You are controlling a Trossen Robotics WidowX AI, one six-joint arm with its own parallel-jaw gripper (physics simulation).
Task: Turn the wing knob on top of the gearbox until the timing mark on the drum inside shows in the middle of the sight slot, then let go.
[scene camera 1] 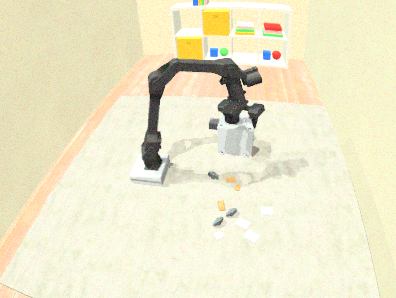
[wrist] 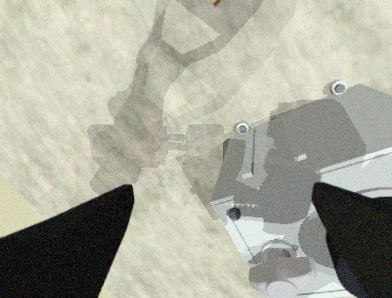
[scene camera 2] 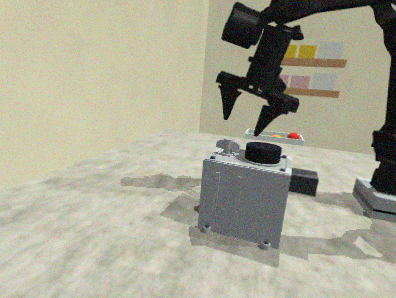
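Seen in the pictures: gripper, fingertip midpoint: (scene camera 1: 245, 126) (wrist: 222, 192) (scene camera 2: 239, 127); arm's base at its link origin: (scene camera 1: 153, 164) (scene camera 2: 388, 190).
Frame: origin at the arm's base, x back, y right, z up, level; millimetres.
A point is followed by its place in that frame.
The light grey gearbox (scene camera 1: 234, 139) {y -169, x -308, z 35 mm} (scene camera 2: 242, 200) {y -288, x -309, z 27 mm} (wrist: 305, 185) {y -176, x -318, z 89 mm} stands upright on the mat. Its grey wing knob (scene camera 2: 228, 146) {y -236, x -354, z 107 mm} (wrist: 280, 269) {y -218, x -353, z 111 mm} is on the top, beside a thick round black cap (scene camera 2: 263, 153) {y -261, x -287, z 110 mm}. In scene camera 1 the gripper hides the knob. My gripper (scene camera 1: 243, 122) {y -138, x -352, z 131 mm} (scene camera 2: 241, 127) {y -138, x -352, z 131 mm} (wrist: 222, 192) {y -138, x -352, z 131 mm} is open and empty, its tips above the gearbox top. In the wrist view the knob lies low between the fingers, nearer the right one, and the left finger is over the mat. The sight slot and the timing mark cannot be made out.
A black block (scene camera 1: 214, 124) {y -208, x -217, z 74 mm} (scene camera 2: 304, 181) {y -253, x -213, z 70 mm} sticks out of the gearbox side towards the arm base. Orange tiles (scene camera 1: 230, 179) {y -10, x -314, z -42 mm}, dark grey pieces (scene camera 1: 218, 221) {y 210, x -304, z -22 mm} and white squares (scene camera 1: 251, 236) {y 241, x -424, z -45 mm} lie on the mat. A tray (scene camera 2: 299, 142) with a red ball stands behind the gearbox in scene camera 2.
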